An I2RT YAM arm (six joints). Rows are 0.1 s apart.
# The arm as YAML. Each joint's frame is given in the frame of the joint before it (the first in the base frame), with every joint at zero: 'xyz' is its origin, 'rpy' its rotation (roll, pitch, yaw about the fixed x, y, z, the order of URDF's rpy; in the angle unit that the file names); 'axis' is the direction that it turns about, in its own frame. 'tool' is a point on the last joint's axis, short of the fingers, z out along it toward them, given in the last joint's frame.
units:
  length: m
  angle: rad
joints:
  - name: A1
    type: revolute
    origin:
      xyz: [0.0, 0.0, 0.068]
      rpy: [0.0, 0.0, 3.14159]
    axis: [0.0, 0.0, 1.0]
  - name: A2
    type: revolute
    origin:
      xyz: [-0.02, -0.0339, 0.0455]
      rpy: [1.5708, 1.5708, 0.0]
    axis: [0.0, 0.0, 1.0]
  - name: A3
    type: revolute
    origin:
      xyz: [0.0, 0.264, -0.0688]
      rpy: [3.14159, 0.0, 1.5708]
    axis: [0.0, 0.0, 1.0]
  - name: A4
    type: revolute
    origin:
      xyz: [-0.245, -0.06, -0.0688]
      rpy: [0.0, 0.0, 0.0]
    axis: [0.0, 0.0, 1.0]
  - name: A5
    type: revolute
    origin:
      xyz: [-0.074, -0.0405, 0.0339]
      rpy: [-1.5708, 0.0, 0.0]
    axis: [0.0, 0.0, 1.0]
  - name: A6
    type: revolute
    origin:
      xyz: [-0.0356, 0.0, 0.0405]
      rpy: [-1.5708, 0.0, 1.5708]
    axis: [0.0, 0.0, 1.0]
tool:
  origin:
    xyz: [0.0, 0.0, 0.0]
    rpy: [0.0, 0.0, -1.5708]
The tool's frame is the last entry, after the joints.
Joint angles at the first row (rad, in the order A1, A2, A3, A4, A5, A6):
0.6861 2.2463 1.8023 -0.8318 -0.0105 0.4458
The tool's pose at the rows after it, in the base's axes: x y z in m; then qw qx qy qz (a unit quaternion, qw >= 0):
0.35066, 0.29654, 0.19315, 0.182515, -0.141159, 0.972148, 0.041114
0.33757, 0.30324, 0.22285, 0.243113, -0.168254, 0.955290, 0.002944
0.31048, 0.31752, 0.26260, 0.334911, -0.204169, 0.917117, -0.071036
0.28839, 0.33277, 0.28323, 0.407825, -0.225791, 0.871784, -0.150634
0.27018, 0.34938, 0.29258, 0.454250, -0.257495, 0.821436, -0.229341
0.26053, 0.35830, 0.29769, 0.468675, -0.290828, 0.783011, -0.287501
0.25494, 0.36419, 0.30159, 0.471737, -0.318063, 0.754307, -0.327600
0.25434, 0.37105, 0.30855, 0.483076, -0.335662, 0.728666, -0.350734
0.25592, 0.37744, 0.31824, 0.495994, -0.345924, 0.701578, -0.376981
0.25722, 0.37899, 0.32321, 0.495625, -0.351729, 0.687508, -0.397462
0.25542, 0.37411, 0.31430, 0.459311, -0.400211, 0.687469, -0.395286
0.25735, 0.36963, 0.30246, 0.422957, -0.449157, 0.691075, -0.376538
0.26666, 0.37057, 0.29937, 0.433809, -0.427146, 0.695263, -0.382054
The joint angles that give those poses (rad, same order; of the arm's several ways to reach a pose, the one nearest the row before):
0.7116 2.1807 1.8042 -0.8383 0.1249 0.4007
0.7517 2.1181 1.8095 -0.8379 0.2554 0.3477
0.8345 2.0400 1.8202 -0.8326 0.4919 0.2634
0.9104 2.0086 1.8251 -0.7978 0.7254 0.1741
0.9768 2.0060 1.8286 -0.7448 0.9211 0.0387
1.0111 2.0060 1.8286 -0.7010 1.0313 -0.1036
1.0313 2.0060 1.8287 -0.6609 1.0954 -0.2264
1.0416 2.0060 1.8290 -0.5655 1.1320 -0.3664
1.0470 2.0060 1.8290 -0.4366 1.1717 -0.5323
1.0470 2.0060 1.8305 -0.3817 1.1976 -0.6231
1.0431 2.0060 1.8359 -0.5144 1.1374 -0.6003
1.0309 2.0132 1.8359 -0.6147 1.0428 -0.5846
1.0153 2.0296 1.8355 -0.5591 1.0645 -0.5861

